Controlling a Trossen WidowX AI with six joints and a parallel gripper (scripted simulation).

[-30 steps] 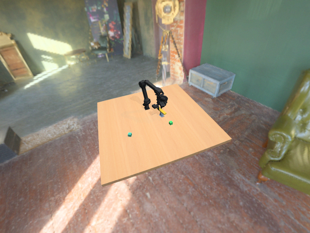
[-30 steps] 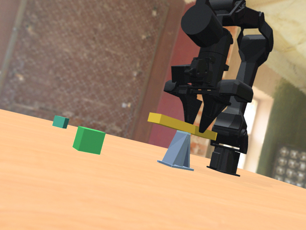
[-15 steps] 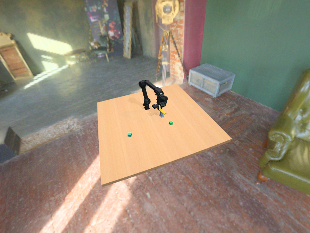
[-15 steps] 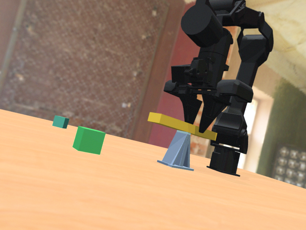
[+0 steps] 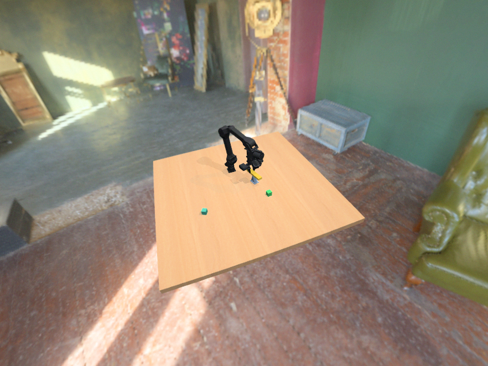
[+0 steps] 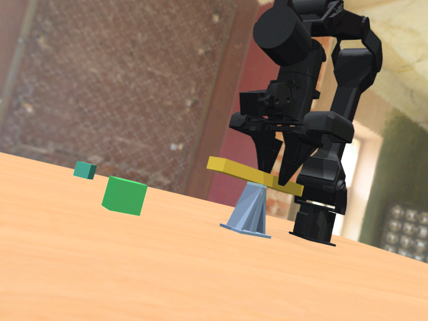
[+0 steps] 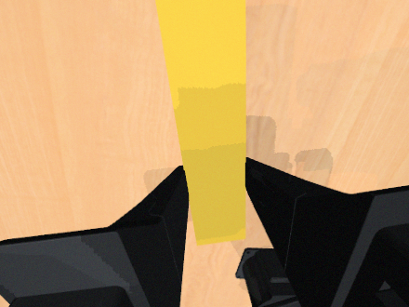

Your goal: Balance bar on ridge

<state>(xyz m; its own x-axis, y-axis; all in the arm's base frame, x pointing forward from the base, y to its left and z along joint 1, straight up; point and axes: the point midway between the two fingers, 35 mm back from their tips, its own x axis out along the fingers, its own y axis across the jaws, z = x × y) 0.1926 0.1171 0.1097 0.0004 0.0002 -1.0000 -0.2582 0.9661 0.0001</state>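
Now: gripper tip 30 mm short of the yellow bar and 10 mm to the right of it. Also, from my gripper tip: teal cube 430 mm to the right, 210 mm ahead, 60 mm below.
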